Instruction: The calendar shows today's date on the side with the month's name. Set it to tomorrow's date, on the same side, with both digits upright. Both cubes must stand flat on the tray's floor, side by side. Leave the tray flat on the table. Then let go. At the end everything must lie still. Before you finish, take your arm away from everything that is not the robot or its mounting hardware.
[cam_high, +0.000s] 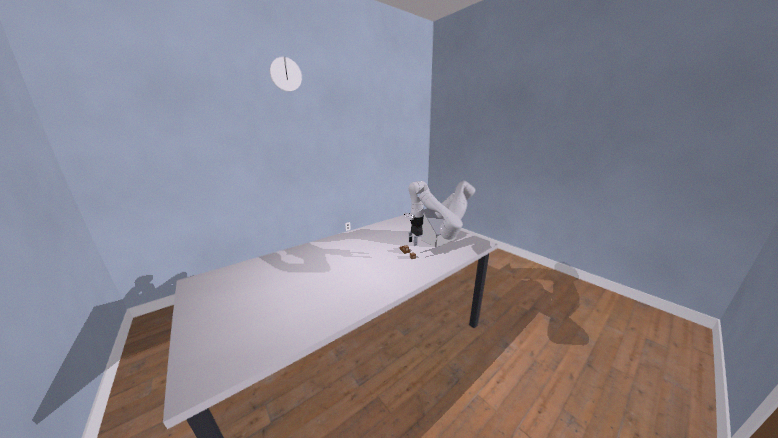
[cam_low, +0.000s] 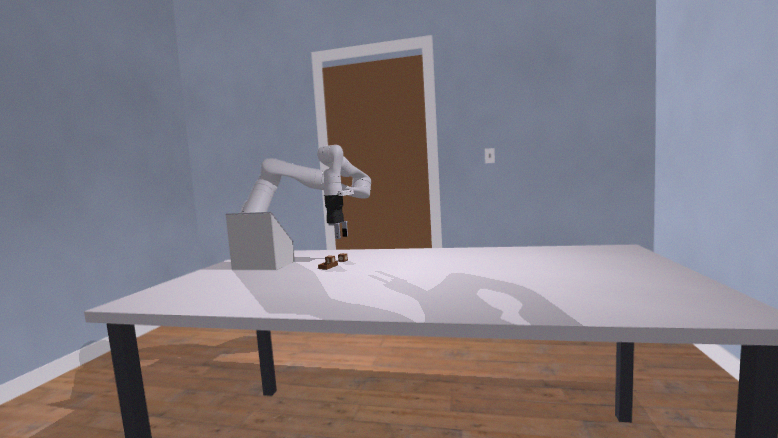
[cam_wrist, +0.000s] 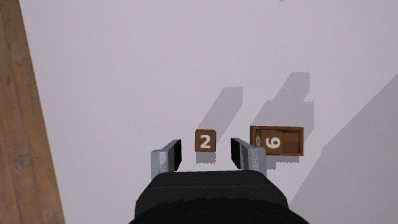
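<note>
The brown cube is 10 cm below my hand.
</note>
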